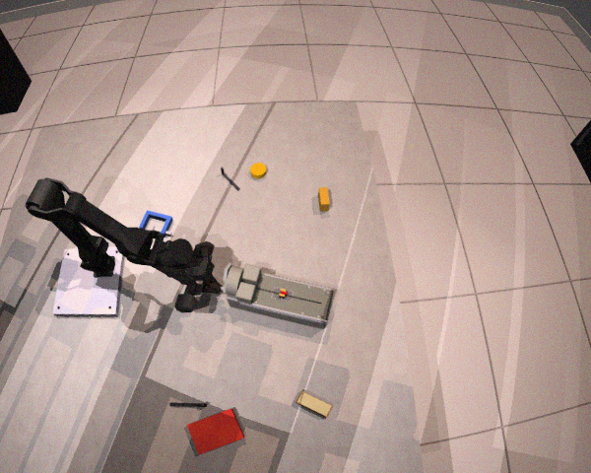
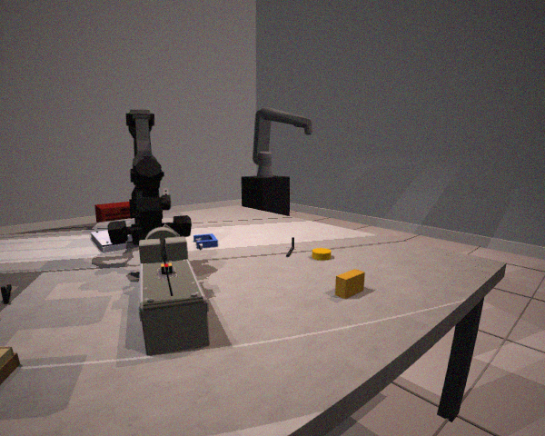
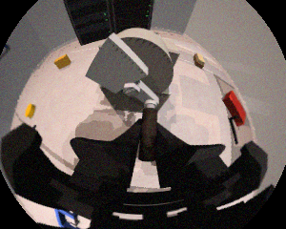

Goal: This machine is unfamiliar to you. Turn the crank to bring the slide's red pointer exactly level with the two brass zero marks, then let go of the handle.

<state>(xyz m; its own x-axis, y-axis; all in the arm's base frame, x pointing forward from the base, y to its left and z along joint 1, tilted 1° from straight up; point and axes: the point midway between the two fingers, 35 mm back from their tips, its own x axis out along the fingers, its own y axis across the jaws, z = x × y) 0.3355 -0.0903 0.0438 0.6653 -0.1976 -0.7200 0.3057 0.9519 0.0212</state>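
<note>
Now: gripper tip 20 mm past the dark crank handle, 10 mm to the right of it and 20 mm below it. From my gripper tip the other things lie so: blue block: 200 mm behind, 240 mm to the left, 30 mm below; then red plate: 30 mm behind, 370 mm to the right, 30 mm below; then red pointer: 170 mm ahead, 30 mm to the right, 40 mm above.
</note>
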